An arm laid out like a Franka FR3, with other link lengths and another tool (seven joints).
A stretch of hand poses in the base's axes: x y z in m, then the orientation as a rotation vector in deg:
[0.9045 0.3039 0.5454 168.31 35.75 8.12]
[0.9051 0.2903 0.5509 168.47 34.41 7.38]
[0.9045 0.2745 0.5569 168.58 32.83 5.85]
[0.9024 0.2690 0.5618 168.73 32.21 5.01]
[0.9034 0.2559 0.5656 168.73 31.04 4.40]
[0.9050 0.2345 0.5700 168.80 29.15 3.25]
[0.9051 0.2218 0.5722 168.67 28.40 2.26]
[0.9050 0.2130 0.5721 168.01 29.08 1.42]
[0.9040 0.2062 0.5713 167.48 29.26 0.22]
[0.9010 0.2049 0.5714 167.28 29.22 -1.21]
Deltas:
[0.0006 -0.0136 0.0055 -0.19 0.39 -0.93]
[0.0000 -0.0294 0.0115 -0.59 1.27 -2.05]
[-0.0021 -0.0349 0.0164 -0.68 1.79 -2.51]
[-0.0011 -0.0480 0.0202 -0.94 2.09 -3.31]
[0.0005 -0.0694 0.0246 -1.31 2.70 -4.62]
[0.0006 -0.0821 0.0268 -1.68 3.26 -5.16]
[0.0005 -0.0909 0.0267 -2.36 3.72 -4.70]
[-0.0005 -0.0977 0.0259 -3.02 4.41 -4.59]
[-0.0035 -0.0990 0.0260 -3.42 5.31 -4.67]

